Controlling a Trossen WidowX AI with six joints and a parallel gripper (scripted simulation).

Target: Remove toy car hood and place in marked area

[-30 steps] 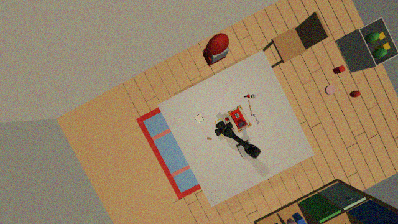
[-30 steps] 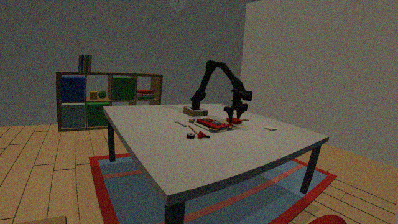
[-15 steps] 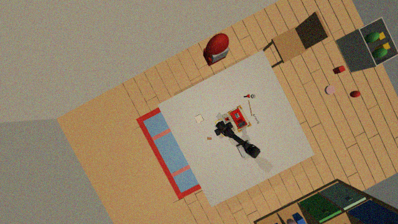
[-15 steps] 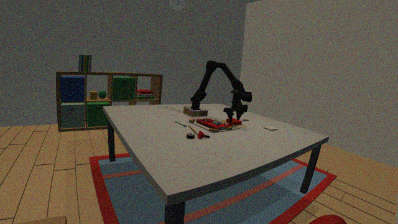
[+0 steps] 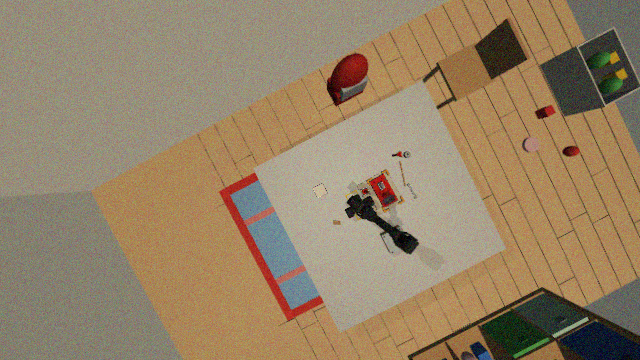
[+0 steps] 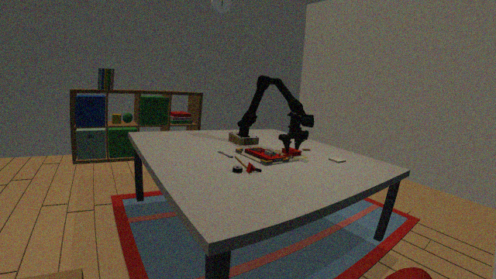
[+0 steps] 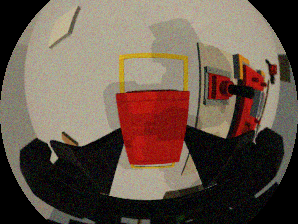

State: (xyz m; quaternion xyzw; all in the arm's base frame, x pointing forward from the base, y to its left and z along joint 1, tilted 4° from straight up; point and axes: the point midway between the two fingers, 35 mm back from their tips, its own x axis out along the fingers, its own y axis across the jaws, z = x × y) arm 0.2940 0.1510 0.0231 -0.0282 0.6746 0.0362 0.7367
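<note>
My gripper tip is now right at the red hood. The rest, counted from my gripper tip: white tile: 190 mm to the left, 190 mm ahead, 10 mm below; thin stick: 370 mm to the right, 70 mm ahead, 10 mm below; small brown block: 180 mm to the left, 60 mm behind, 10 mm below.
</note>
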